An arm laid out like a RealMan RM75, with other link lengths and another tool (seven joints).
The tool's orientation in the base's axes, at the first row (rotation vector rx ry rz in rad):
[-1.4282 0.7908 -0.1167]
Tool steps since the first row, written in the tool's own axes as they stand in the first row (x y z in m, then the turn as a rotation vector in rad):
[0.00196 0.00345 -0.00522 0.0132 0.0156 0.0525]
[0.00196 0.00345 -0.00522 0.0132 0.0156 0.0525]
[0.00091 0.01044 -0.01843 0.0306 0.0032 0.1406]
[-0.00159 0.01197 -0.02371 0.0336 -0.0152 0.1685]
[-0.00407 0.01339 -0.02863 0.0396 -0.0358 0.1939]
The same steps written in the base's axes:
[-0.00271 -0.00474 -0.00363 0.0327 0.0398 -0.0228]
[-0.00271 -0.00474 -0.00363 0.0327 0.0398 -0.0228]
[-0.01338 -0.01393 -0.00874 0.0987 0.1019 -0.0241]
[-0.01872 -0.01676 -0.00877 0.1232 0.1203 -0.0104]
[-0.02380 -0.01931 -0.00873 0.1494 0.1345 0.0043]

